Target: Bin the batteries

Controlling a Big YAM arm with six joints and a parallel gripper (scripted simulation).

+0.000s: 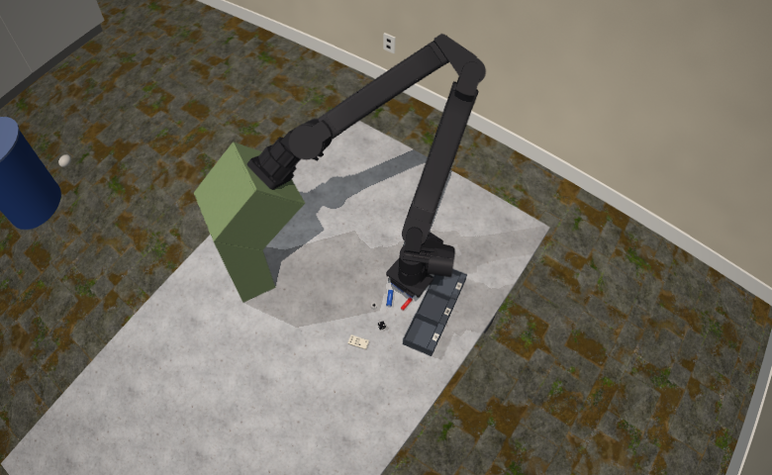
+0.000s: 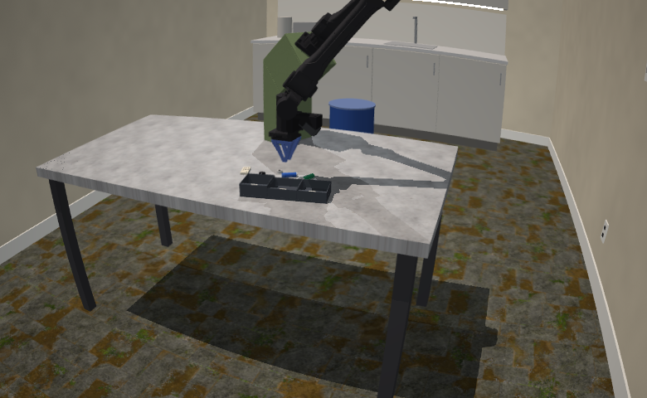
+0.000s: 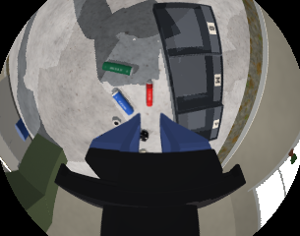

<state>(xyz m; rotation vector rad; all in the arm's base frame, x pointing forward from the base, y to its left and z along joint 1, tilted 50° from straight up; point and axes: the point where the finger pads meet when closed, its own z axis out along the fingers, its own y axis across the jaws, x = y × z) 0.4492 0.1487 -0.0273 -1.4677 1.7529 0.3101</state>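
My gripper is now 8 cm above the red battery. Also, from my hand: green battery: 7 cm below, 5 cm to the left, 5 cm behind; then blue battery: 7 cm below, 5 cm behind, 1 cm to the right; then dark three-compartment bin: 7 cm ahead, 6 cm below, 3 cm to the left.
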